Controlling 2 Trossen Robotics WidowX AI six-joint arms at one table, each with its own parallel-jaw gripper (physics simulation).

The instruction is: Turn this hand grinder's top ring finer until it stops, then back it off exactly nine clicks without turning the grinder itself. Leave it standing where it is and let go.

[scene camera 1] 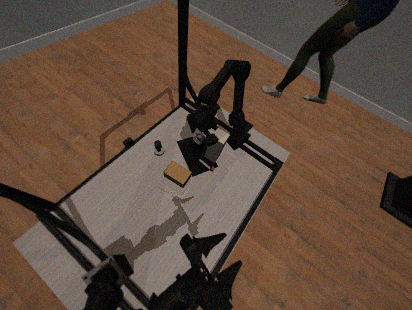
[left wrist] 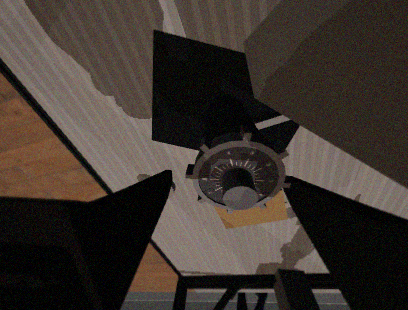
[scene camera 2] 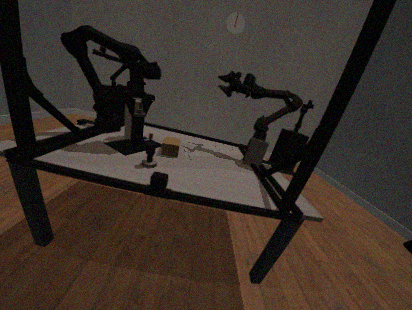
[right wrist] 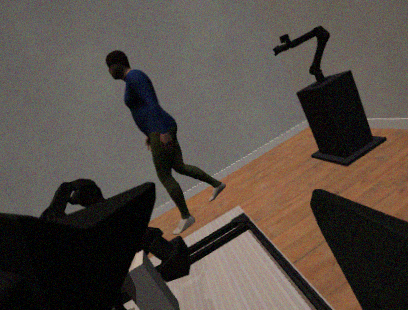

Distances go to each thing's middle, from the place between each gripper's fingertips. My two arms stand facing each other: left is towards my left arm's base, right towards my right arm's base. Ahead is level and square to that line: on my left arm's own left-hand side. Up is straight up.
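Labels:
The grey notched top ring (left wrist: 243, 149) is 10 mm ahead of my left hand and 10 mm to the left of it; going by their middles, that ring is the nearest to my left hand of the things named here. The hand grinder (left wrist: 226, 114) is also 10 mm ahead of my left hand and 10 mm to the left of it, but 60 mm below it. As for the tan wooden block (left wrist: 276, 210), it lies 20 mm ahead of my left hand, 170 mm to the right of it and 120 mm below it.
From my right hand, the grey notched top ring is 340 mm to the left, 360 mm behind and 270 mm below, while the hand grinder is 340 mm to the left, 360 mm behind and 330 mm below. By its middle, the hand grinder is nearer to my left hand than to my right hand. The tan wooden block sits 160 mm to the left of my right hand, 340 mm behind it and 390 mm below it.

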